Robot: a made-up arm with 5 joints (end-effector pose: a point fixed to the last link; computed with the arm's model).
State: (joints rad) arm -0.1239 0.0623 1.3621 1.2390 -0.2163
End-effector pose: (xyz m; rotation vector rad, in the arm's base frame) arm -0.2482 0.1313 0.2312 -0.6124 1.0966 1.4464
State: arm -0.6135 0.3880 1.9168 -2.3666 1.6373
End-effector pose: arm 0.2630 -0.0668 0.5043 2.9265 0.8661 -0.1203
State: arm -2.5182 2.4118 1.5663 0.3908 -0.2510
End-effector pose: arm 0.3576 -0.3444 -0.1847 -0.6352 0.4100 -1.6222
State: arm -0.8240 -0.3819 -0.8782 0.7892 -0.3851
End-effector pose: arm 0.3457 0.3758 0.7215 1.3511 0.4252 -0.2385
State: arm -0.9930 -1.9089 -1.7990 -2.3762 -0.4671
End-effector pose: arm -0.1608 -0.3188 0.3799 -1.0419 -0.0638 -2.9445
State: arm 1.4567 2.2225 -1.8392 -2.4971 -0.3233
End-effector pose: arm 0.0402 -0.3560 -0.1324 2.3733 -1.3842 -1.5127
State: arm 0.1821 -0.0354 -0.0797 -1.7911 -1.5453
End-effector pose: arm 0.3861 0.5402 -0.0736 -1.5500 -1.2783 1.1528
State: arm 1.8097 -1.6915 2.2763 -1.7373 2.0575
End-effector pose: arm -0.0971 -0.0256 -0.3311 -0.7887 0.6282 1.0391
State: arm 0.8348 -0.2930 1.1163 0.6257 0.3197
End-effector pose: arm -0.1270 0.1850 -0.3093 -1.3208 0.5051 0.5870
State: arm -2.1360 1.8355 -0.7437 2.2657 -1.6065
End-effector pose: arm 0.4818 -0.1123 0.5791 -0.6397 -1.7157 -0.4332
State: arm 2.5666 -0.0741 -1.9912 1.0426 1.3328
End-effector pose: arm 0.4140 -0.3279 -0.1186 0.3233 -1.9560 -1.9843
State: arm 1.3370 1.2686 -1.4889 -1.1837 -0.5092
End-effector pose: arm 0.2248 -0.2913 -0.3165 -2.6324 0.3506 -0.4051
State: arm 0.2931 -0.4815 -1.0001 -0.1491 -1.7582
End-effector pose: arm 0.2593 0.6587 -0.1401 -0.6041 -0.3823 0.7789
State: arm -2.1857 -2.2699 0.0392 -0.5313 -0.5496
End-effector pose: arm 0.2376 -0.5413 0.5287 0.0317 -1.2750 -2.1298
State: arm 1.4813 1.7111 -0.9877 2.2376 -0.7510
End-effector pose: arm 0.4034 -0.1984 -0.6091 1.1619 0.4268 -2.5243
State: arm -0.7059 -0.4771 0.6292 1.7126 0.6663
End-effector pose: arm -0.1465 0.3618 0.2348 -0.2991 0.9271 0.0764
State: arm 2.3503 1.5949 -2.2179 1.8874 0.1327
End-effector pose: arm 0.2177 -0.5033 0.1403 0.4980 -1.9549 -2.2988
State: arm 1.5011 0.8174 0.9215 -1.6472 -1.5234
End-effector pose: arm -0.0183 0.0862 -0.5256 -0.7485 0.1418 2.1983
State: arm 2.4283 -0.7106 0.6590 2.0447 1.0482
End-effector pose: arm -0.1141 -0.2972 -0.0725 2.2083 0.4700 1.1623
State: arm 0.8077 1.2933 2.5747 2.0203 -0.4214
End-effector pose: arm 0.3623 0.0093 0.2489 0.4517 -1.7473 -1.7688
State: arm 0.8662 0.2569 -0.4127 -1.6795 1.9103
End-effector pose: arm 0.3607 0.4319 0.0004 0.5978 -1.8103 -0.9698
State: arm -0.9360 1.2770 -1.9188 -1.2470 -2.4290
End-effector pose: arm -0.0125 0.2045 0.2197 -0.0968 1.0896 1.7699
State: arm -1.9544 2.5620 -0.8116 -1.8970 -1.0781
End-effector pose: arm -0.2382 -0.0705 0.4735 1.1198 -0.7639 1.7657
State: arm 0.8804 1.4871 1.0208 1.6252 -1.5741
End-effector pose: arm 0.4753 0.4645 0.1131 -2.0719 -2.2195 -0.1425
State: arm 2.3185 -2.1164 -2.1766 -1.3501 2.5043
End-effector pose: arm 0.0866 -0.1438 -0.1524 2.7021 -0.2899 -0.6562
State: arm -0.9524 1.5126 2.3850 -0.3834 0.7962
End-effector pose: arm 0.1110 -0.1597 0.4084 2.2259 0.7101 1.5847
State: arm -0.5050 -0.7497 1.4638 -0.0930 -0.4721
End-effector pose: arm -0.0573 0.3000 -0.0404 -0.3382 -1.0132 1.6175
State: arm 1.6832 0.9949 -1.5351 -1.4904 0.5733
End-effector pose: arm 0.5317 -0.1336 -0.1474 2.5868 1.6772 0.0297
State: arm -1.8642 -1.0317 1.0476 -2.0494 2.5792
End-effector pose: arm 0.0489 -0.4060 0.2922 -2.1560 0.1981 -0.1285
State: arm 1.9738 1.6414 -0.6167 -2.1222 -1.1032
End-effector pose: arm 0.1207 -0.4754 -0.2775 -2.4142 1.3206 1.0204
